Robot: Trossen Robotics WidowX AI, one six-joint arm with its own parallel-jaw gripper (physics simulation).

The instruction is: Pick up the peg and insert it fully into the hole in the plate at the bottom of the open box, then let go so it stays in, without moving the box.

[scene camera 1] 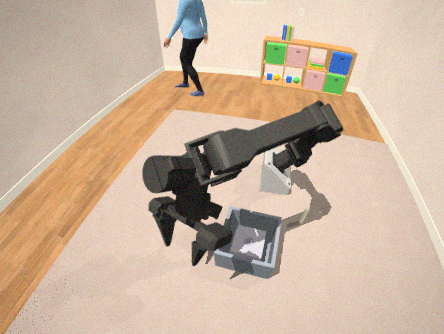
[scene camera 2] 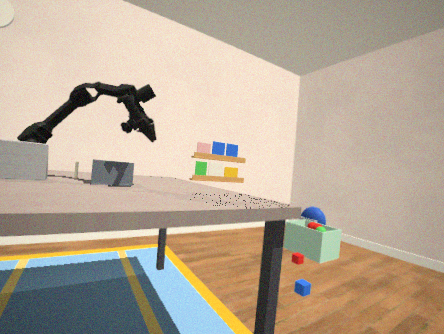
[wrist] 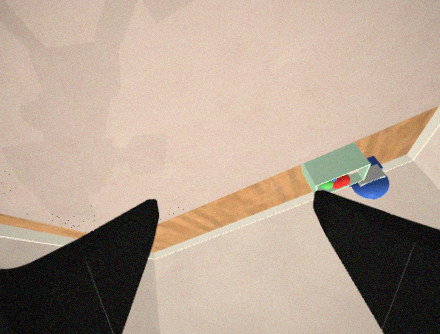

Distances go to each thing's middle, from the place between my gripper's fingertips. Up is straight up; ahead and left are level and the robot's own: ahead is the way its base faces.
I see the blue-grey box (scene camera 1: 271, 224) 150 mm to the left of my hand, 150 mm below it and 130 mm behind it. Also, from my hand: plate (scene camera 1: 248, 242) 160 mm below, 150 mm to the left, 130 mm behind.
